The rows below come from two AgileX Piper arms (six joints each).
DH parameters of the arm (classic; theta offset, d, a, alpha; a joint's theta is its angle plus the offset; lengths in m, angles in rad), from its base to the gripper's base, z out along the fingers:
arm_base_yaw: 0 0.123 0 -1.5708
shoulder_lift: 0.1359 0 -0.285 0
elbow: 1.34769 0 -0.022 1.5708
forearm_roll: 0 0.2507 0 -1.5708
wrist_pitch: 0 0 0 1.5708
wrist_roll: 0 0.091 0 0
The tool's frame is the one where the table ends.
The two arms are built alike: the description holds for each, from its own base.
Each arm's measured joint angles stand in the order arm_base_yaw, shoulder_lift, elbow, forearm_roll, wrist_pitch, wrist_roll.
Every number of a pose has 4 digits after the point.
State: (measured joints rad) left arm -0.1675 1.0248 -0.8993 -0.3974 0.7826 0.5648; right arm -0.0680 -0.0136 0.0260 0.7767 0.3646 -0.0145
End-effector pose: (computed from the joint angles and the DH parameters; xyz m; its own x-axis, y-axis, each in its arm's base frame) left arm 0.1930 -0.0578 0.3352 -0.5719 0.3621 -0.7361 0.5271 0.8498 0.0086; right arm 0.0534 0.0192 0.1817 -0.2605 0.6637 -0.7012 -0.0076 0.7248 0.6889
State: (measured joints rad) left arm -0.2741 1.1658 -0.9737 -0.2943 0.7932 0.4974; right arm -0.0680 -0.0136 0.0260 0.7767 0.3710 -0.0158
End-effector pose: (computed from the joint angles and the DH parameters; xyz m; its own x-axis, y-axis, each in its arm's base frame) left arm 0.2191 -0.0811 0.3250 -0.5978 0.4566 -0.6589 0.5861 0.8097 0.0295; right arm 0.0533 0.0195 0.1813 -0.2667 0.6615 -0.7009 -0.0080 0.7257 0.6880
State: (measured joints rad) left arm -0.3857 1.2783 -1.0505 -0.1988 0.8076 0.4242; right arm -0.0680 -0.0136 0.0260 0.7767 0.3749 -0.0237
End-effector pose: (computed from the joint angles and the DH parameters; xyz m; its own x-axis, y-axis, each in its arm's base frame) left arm 0.2361 -0.1099 0.3185 -0.5899 0.5407 -0.5997 0.6430 0.7638 0.0563; right arm 0.0532 0.0198 0.1811 -0.2703 0.6550 -0.7056 -0.0102 0.7309 0.6824
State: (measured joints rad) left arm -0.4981 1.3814 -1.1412 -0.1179 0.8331 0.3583; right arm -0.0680 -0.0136 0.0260 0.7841 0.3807 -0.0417
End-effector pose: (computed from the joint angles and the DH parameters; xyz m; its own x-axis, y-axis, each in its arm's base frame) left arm 0.2476 -0.1437 0.3157 -0.5600 0.6166 -0.5533 0.6995 0.7098 0.0831; right arm 0.0530 0.0203 0.1809 -0.2757 0.6458 -0.7120 -0.0161 0.7375 0.6751
